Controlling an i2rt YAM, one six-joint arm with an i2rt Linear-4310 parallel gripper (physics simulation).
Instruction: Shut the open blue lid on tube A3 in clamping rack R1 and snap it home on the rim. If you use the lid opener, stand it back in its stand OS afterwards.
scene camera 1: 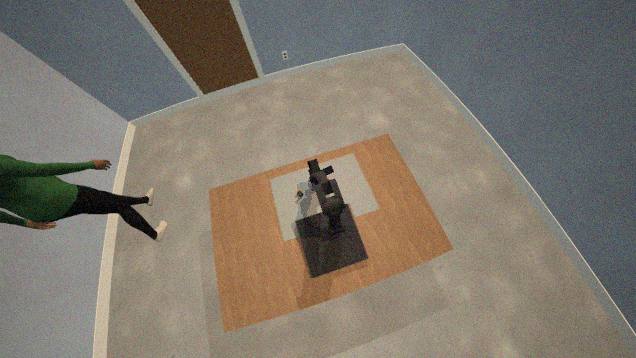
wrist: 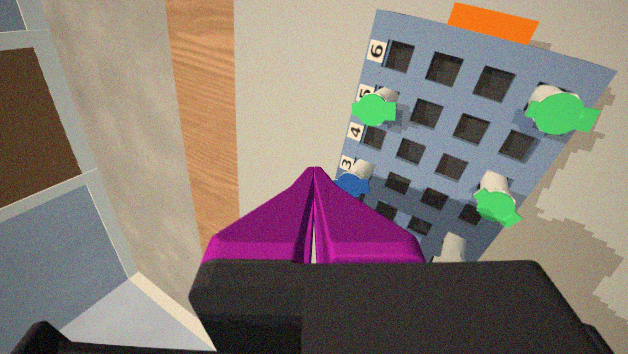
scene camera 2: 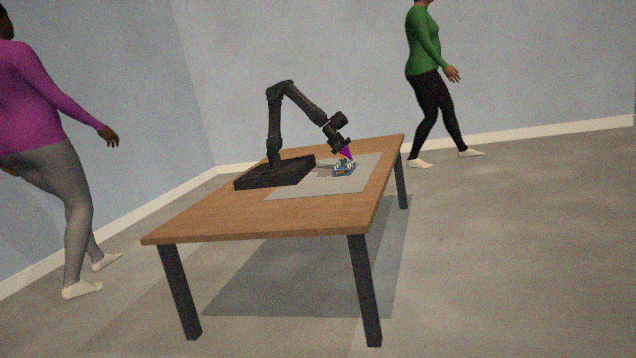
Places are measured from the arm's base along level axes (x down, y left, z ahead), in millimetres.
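Where they show: gripper, between the fingertips: (wrist: pixel 314 177) (scene camera 2: pixel 352 160); arm's base, origin of its link: (scene camera 1: pixel 336 232) (scene camera 2: pixel 277 168).
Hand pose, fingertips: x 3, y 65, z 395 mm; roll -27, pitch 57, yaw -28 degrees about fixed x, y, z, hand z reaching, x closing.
Each offset is from my fingertips to the top centre of the thing. "*": to the spot under its first point. Level surfaces: height alone.
The clamping rack {dz -44, dx +5, dy -19 mm} (wrist: pixel 420 37) (scene camera 2: pixel 350 170) stands on the grey mat. In the wrist view the tube {* dz -18, dx +18, dy -7 mm} (wrist: pixel 364 168) beside the number 3 stands in it, with the blue lid {dz -16, dx +5, dy -2 mm} (wrist: pixel 353 185) over its mouth, much as the green lids cover theirs. Whether the blue lid is snapped down on the rim cannot be told. My gripper (wrist: pixel 314 177) (scene camera 2: pixel 351 159) is shut and empty, its magenta fingertips together above the rack's number side, left of the blue lid in the wrist view. A small orange and dark object {dz -104, dx -31, dy +123 mm} (scene camera 1: pixel 299 193) beside the arm may be the lid opener in its stand; it is too small to tell.
Green-lidded tubes (wrist: pixel 374 110) (wrist: pixel 560 114) (wrist: pixel 497 206) stand in the rack. Another pale tube {* dz -73, dx +15, dy +6 mm} (wrist: pixel 452 246) is partly hidden by the gripper body. An orange tab {* dz -36, dx +30, dy -83 mm} (wrist: pixel 492 22) is at the rack's end. The grey mat {dx +53 mm} (scene camera 1: pixel 362 185) lies on the wooden table {dx +56 mm} (scene camera 1: pixel 245 250) (scene camera 2: pixel 280 215). People stand beyond it.
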